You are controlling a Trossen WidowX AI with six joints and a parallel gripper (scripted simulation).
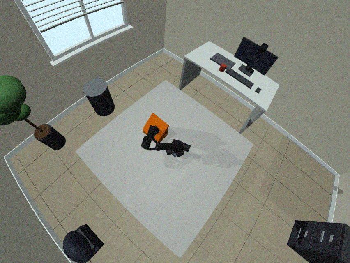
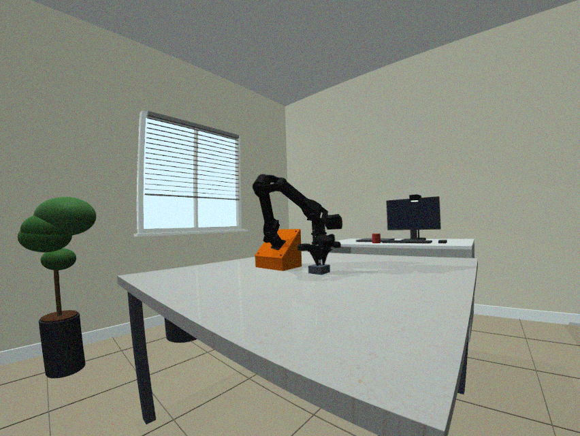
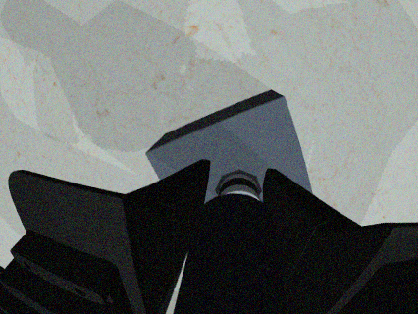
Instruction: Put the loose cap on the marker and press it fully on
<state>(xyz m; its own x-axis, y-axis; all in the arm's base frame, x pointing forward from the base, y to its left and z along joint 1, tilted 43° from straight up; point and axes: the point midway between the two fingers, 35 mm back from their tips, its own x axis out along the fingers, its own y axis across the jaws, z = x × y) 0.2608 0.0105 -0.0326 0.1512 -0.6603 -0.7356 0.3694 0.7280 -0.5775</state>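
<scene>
The holder block is 2 cm below my gripper tip and 1 cm behind it. From my gripper tip the other things lie so: black marker cap (5 cm above, 1 cm behind).
</scene>
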